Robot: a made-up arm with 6 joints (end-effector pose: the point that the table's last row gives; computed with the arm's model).
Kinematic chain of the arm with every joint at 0, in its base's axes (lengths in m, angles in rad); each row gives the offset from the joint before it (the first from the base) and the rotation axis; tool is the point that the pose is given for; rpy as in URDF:
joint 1: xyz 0 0 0.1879 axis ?
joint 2: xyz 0 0 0 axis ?
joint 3: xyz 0.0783 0 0.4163 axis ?
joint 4: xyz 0.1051 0 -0.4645 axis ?
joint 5: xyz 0 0 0 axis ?
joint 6: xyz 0.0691 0 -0.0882 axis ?
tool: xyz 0 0 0 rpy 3.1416 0 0
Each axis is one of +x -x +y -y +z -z.
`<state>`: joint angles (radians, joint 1 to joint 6).
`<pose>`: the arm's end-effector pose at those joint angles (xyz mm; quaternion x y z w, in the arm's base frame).
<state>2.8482 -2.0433 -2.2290 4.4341 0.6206 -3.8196</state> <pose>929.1 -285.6 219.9 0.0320 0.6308 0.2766 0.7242</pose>
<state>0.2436 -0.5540 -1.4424 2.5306 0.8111 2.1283</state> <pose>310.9 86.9 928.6 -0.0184 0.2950 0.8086 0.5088</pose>
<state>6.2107 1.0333 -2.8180 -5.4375 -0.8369 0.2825</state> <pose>812.9 -142.9 609.2 -0.1663 0.4008 -0.8568 0.2786</pose>
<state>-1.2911 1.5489 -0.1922 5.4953 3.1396 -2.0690</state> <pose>-30.1 -73.2 -16.2 0.6270 -0.0037 0.2184 0.7478</pose>
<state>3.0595 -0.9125 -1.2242 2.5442 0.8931 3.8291</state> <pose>-135.9 -3.1 918.5 0.2017 -0.1393 0.1208 0.9619</pose>
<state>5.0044 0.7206 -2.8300 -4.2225 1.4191 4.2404</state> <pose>275.0 -679.5 850.4 0.3878 0.3335 0.8224 0.2490</pose>
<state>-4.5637 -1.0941 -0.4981 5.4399 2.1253 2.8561</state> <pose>61.2 152.8 489.7 -0.6793 0.5717 -0.4537 0.0767</pose>
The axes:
joint 1: +z
joint 2: +y
joint 3: +y
joint 4: -z
joint 5: +y
joint 6: -z

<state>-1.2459 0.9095 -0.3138 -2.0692 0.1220 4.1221</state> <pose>88.5 -103.4 -125.6 -0.0599 -0.9610 -0.2237 0.1512</pose>
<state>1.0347 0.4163 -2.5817 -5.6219 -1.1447 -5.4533</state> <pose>310.7 392.1 940.6 0.0502 0.2899 -0.4344 0.8513</pose>
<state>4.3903 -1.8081 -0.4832 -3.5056 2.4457 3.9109</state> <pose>109.3 204.4 613.1 0.0082 0.7267 0.5887 0.3541</pose>
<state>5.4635 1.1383 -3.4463 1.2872 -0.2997 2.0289</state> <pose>422.7 -582.2 743.4 0.2879 0.2558 -0.3470 0.8551</pose>
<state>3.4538 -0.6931 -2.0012 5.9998 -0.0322 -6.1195</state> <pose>124.8 19.2 1129.8 0.0486 -0.2009 0.0950 0.9738</pose>
